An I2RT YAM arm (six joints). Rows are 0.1 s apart.
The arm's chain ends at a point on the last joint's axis. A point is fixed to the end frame.
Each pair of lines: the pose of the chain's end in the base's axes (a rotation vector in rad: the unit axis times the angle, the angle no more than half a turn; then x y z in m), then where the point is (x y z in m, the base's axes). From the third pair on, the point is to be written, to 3 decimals.
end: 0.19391, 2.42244, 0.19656, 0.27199, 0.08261, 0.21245
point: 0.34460 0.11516 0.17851
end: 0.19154, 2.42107, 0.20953, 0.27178, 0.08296, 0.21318
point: 0.34427 0.11617 0.17964
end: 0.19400, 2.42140, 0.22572, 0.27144, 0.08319, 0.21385
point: 0.344 0.117 0.181
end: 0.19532, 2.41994, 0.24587, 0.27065, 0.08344, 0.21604
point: 0.343 0.118 0.183
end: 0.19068, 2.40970, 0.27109, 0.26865, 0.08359, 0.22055
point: 0.341 0.119 0.189
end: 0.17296, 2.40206, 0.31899, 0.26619, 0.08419, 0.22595
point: 0.338 0.123 0.196
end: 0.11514, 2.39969, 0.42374, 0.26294, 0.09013, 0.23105
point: 0.332 0.135 0.204
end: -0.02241, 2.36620, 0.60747, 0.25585, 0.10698, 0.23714
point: 0.318 0.164 0.217
